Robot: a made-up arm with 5 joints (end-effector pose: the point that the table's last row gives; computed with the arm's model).
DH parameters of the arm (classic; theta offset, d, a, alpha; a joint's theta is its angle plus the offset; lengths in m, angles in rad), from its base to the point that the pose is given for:
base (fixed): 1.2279 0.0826 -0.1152 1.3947
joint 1: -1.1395 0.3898 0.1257 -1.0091
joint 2: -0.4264 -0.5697 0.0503 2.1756
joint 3: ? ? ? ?
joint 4: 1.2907 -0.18 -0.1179 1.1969
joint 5: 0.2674 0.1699 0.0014 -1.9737
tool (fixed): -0.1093 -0.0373 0 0
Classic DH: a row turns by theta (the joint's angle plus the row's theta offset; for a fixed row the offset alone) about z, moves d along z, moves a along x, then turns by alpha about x.
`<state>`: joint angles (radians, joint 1 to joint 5).
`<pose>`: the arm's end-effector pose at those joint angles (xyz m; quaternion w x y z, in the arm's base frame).
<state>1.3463 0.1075 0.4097 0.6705 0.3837</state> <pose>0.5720 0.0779 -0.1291 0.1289 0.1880 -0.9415 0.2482</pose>
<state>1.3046 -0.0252 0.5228 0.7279 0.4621</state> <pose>0.5585 -0.0136 -0.1358 0.1154 0.0979 -0.9531 0.2621</pose>
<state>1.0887 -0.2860 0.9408 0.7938 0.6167</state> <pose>0.4097 -0.2495 -0.1153 0.0772 -0.1732 -0.9203 0.3423</pose>
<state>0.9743 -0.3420 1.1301 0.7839 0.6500</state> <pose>0.3216 -0.3126 -0.0903 0.0493 -0.2731 -0.8849 0.3741</pose>
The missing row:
joint 3: 0.9707 -0.0271 0.1826 -1.5374
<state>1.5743 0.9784 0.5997 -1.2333 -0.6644</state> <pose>0.2976 0.3789 -0.2187 0.7180 0.5782 -0.2387 0.3052</pose>
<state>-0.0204 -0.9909 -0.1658 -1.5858 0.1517</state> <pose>-0.0162 -0.7425 -0.2528 0.6088 -0.6258 -0.2831 -0.3970</pose>
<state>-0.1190 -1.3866 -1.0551 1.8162 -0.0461</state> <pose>0.2312 -0.8137 -0.3422 0.5581 -0.0279 -0.1121 0.8217</pose>
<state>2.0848 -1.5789 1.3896 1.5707 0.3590</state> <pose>0.2014 -0.0103 0.1522 0.4074 -0.6809 -0.4855 0.3670</pose>
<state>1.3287 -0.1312 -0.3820 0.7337 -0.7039</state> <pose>0.5942 0.2880 -0.3127 0.4913 -0.0259 -0.6636 0.5635</pose>
